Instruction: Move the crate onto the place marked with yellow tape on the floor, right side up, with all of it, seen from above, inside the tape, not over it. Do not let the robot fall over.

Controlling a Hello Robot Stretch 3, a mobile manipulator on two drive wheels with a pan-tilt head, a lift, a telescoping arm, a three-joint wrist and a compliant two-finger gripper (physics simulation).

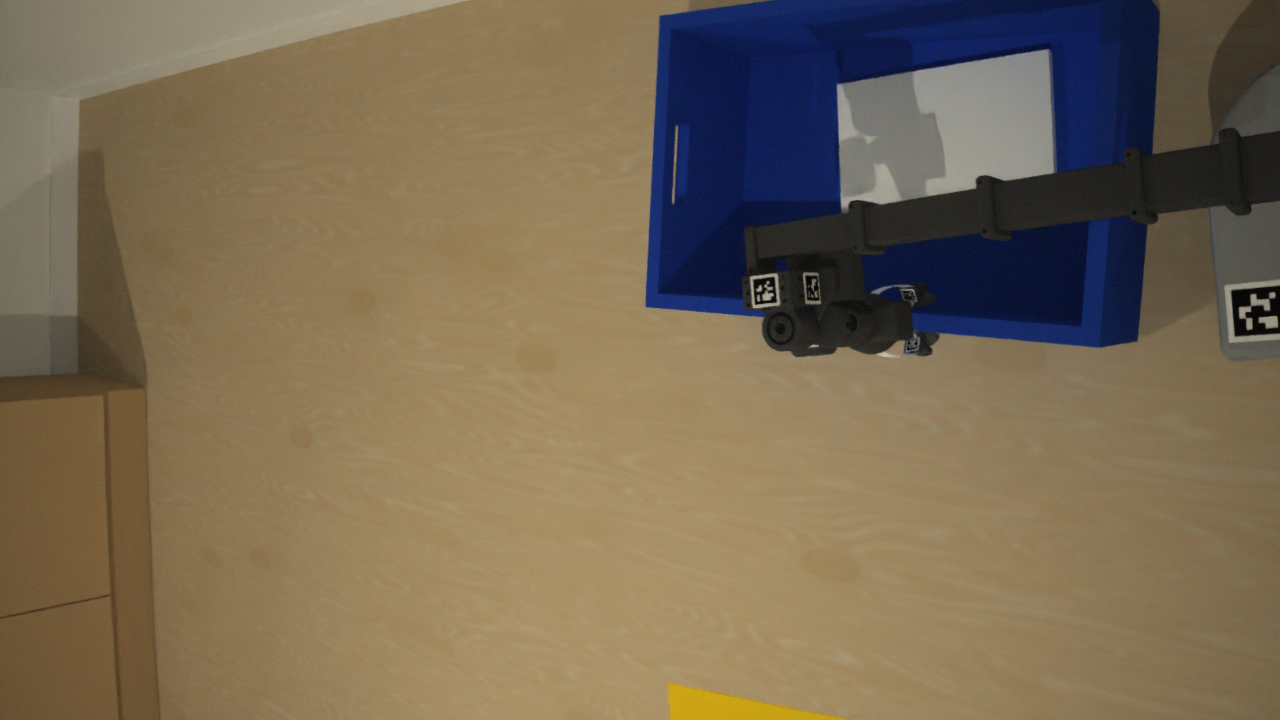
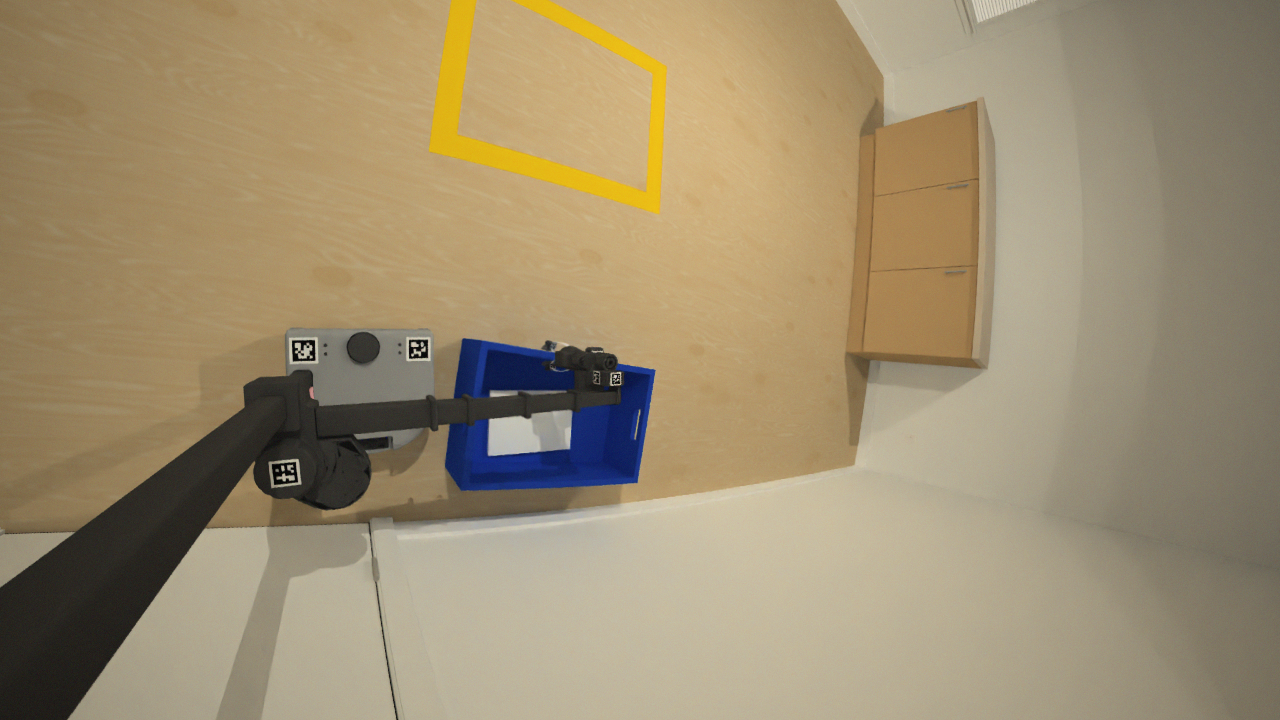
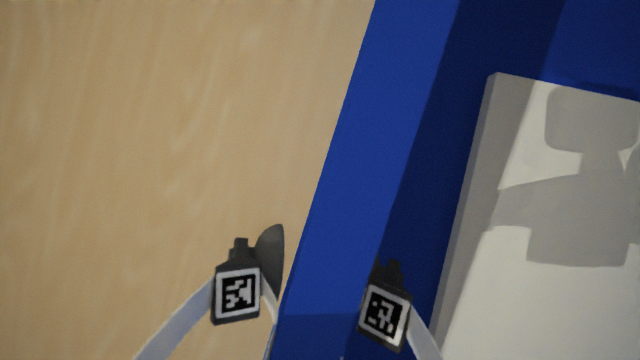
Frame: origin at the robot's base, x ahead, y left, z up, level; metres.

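Seen in the pictures: robot's base at its link origin: (image 2: 363, 346).
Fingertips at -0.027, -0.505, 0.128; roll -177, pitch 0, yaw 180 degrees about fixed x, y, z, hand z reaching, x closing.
Note:
Offsets run from my fingertips to a thing's middle, as dx, dy, dz.
The blue crate {-0.198, -0.038, -0.018} (image 1: 1114, 134) (image 2: 595, 452) (image 3: 360, 150) stands upright on the floor, with a flat white block {-0.229, +0.003, -0.102} (image 1: 993, 116) (image 2: 510, 429) (image 3: 530, 310) inside. My gripper (image 1: 924, 318) (image 2: 549, 355) (image 3: 316, 254) is shut on the crate's long side wall, the one facing the tape. One finger is outside the wall and one inside; the inner fingertip's pad is hidden. The yellow tape outline (image 1: 742, 704) (image 2: 546, 171) lies on the floor apart from the crate, on that same side. The crate is outside it.
My arm (image 1: 1065, 197) (image 2: 384, 418) reaches over the crate from my base (image 1: 1253, 241) (image 2: 371, 385), which is close to the crate's short end. A white room wall (image 2: 716, 555) runs behind the crate's other long side. A wooden cabinet (image 1: 53, 510) (image 2: 926, 223) stands beyond the crate's far end.

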